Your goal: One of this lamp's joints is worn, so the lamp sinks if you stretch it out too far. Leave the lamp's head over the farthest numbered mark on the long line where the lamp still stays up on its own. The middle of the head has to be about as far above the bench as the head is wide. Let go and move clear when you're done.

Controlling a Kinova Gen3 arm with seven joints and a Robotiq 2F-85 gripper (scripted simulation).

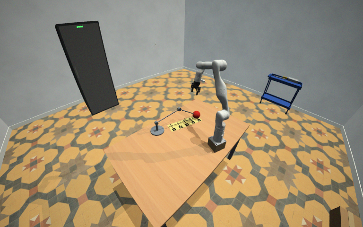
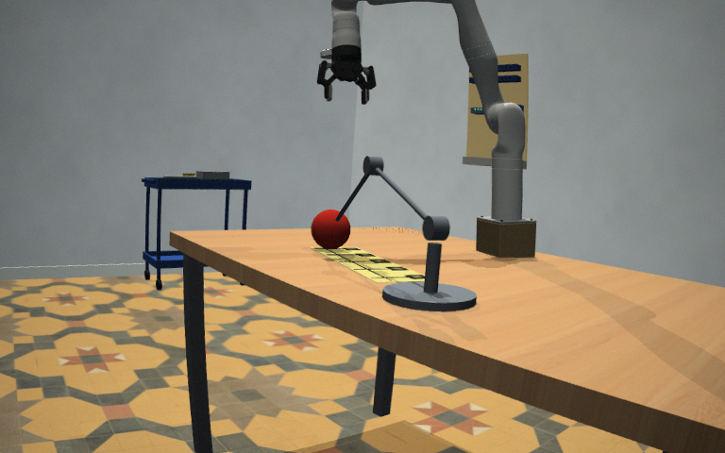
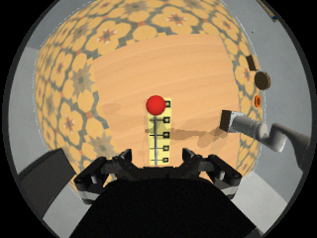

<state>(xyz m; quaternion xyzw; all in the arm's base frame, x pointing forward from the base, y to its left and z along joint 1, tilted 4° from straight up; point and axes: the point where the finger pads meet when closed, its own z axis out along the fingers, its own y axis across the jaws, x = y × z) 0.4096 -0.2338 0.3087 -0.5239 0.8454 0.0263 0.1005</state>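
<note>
Now: hand 30 mm short of the yellow numbered strip, 110 mm to the right of it and 380 mm above it. Also, from my hand: round grey base: 220 mm ahead, 420 mm to the left, 350 mm below.
</note>
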